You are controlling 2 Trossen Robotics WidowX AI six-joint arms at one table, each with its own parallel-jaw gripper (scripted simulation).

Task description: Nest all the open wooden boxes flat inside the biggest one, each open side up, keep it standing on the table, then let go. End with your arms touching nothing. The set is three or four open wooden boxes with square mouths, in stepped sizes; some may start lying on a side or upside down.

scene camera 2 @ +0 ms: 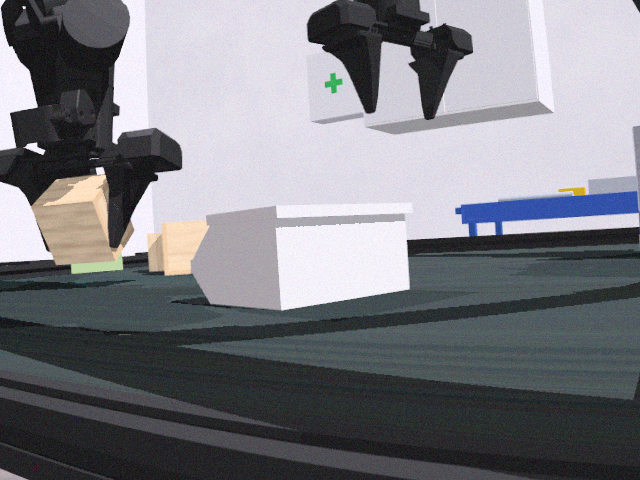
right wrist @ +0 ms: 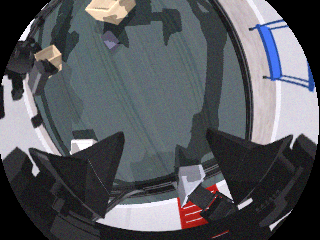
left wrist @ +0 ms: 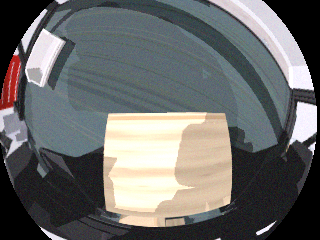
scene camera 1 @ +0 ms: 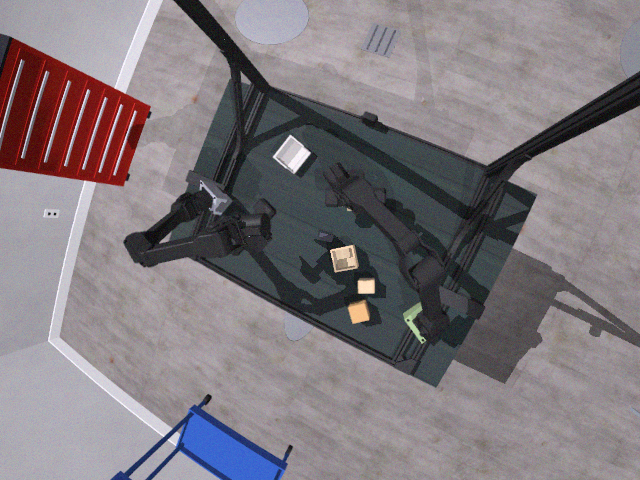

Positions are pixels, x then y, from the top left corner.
Labels:
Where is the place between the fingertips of my right gripper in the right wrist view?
166, 134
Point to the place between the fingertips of my right gripper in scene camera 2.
At 401, 116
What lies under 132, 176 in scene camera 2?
My left gripper.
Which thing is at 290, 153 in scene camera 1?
A white bin.

